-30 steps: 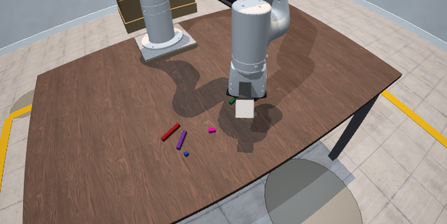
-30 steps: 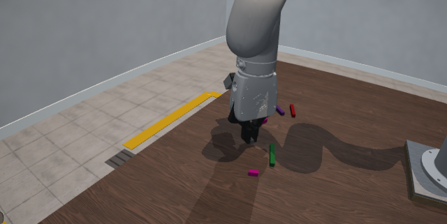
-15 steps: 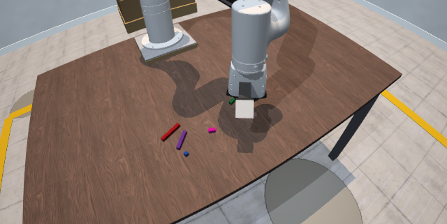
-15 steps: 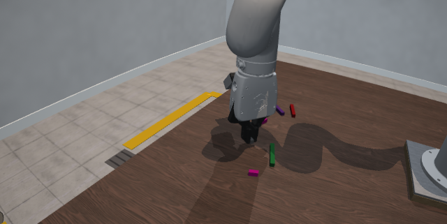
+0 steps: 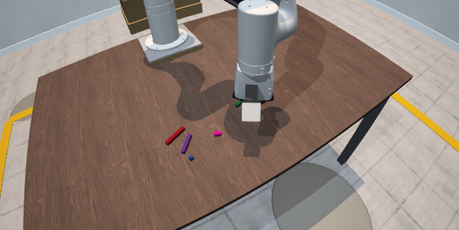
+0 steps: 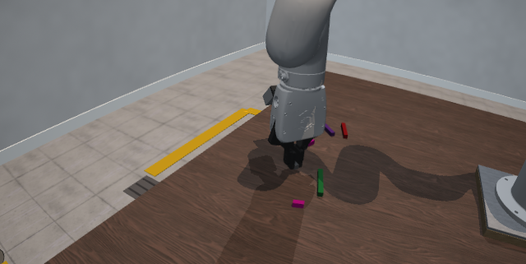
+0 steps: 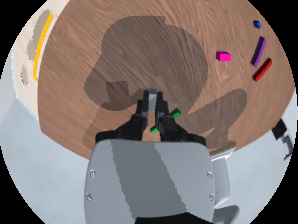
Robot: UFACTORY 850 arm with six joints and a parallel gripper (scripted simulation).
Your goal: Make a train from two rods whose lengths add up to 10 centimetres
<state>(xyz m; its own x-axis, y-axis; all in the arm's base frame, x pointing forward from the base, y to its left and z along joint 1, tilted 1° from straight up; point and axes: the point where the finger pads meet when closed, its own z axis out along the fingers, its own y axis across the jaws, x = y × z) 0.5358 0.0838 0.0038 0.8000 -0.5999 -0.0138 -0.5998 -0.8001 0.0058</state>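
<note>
Right now the grey rod is 2 cm below my hand. From my hand the other things lie so: purple rod 21 cm to the right, 3 cm below, 1 cm behind; small blue rod 22 cm to the right, 4 cm ahead, 3 cm below; green rod 7 cm behind, 3 cm below, 2 cm to the left.
</note>
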